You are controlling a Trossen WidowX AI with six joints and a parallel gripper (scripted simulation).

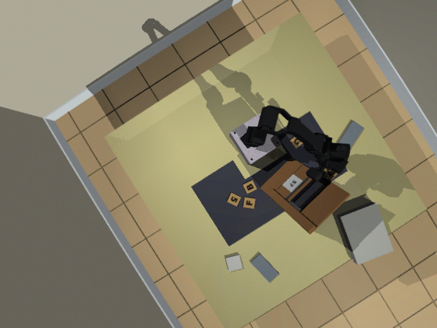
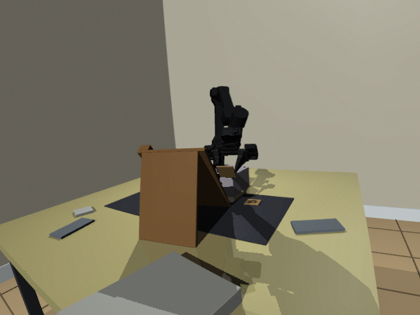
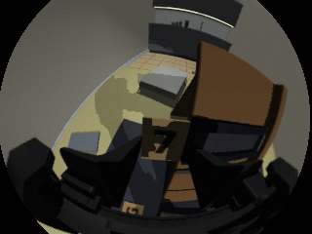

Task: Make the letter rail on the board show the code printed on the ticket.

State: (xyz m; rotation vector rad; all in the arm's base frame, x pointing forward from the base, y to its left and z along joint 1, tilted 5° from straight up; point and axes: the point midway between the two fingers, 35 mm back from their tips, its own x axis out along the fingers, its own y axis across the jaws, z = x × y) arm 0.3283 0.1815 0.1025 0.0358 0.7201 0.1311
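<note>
Right now the white ticket is 150 mm to the right of my gripper tip, 80 mm below it and 40 mm behind it. From my gripper tip the other things lie so: dark mat: 200 mm to the right, 180 mm below, 150 mm behind; small white block: 650 mm to the right, 170 mm below, 130 mm ahead; large grey box: 430 mm ahead, 160 mm below, 10 mm to the left.
</note>
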